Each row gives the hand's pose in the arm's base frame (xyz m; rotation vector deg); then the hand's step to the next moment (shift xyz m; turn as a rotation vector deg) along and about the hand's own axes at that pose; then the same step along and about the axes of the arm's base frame.
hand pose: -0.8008 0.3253 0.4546 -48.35 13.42 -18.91
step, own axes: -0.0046 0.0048 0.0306 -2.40 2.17 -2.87
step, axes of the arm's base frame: 0.0068 0.0258 0.0164 -2.75 0.26 -3.33
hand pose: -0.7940 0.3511 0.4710 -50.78 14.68 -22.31
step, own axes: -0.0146 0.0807 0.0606 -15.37 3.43 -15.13
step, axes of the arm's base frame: 0.0275 0.0946 -0.0261 -18.73 -1.99 -11.05
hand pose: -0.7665 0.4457 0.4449 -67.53 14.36 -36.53
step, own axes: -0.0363 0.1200 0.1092 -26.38 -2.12 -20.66
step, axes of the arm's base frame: 0.0655 0.1341 -0.0734 -32.14 -1.16 -9.63
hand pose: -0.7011 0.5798 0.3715 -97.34 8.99 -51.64
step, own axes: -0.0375 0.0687 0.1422 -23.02 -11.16 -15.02
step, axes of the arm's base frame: 0.0871 0.1065 -0.0862 -29.32 4.50 -0.42
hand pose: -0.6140 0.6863 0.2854 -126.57 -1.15 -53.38
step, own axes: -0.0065 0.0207 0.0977 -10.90 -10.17 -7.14
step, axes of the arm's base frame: 0.0611 0.0479 -0.0632 -15.25 5.71 2.83
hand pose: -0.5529 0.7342 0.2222 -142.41 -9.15 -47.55
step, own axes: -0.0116 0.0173 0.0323 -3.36 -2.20 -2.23
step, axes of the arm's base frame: 0.0123 0.0019 -0.0364 -4.47 0.94 0.49
